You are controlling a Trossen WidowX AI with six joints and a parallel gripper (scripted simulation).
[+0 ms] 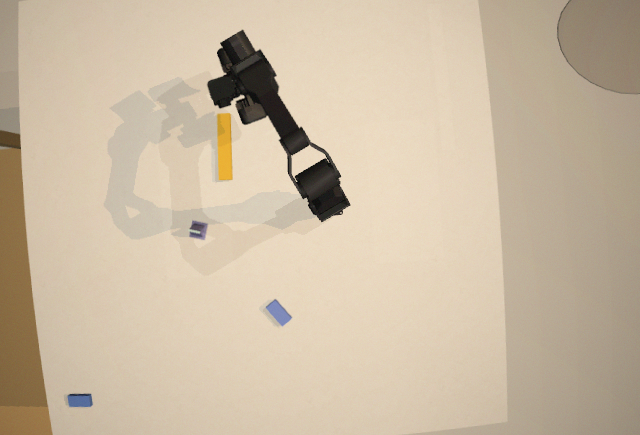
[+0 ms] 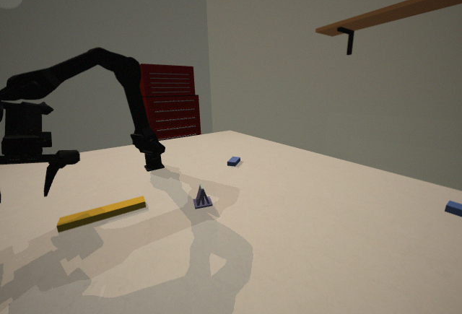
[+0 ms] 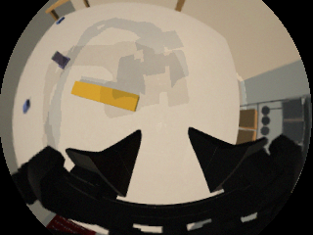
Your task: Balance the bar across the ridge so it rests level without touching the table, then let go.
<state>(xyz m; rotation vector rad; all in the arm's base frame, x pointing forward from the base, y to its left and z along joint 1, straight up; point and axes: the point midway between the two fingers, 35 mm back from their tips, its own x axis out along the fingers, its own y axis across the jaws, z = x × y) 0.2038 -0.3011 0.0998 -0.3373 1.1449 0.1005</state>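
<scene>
The yellow bar is 140 mm to the left of my gripper tip, 60 mm below it and 40 mm ahead of it. The rest, counted from my gripper tip: purple ridge 350 mm to the left, 130 mm ahead, 40 mm below.
</scene>
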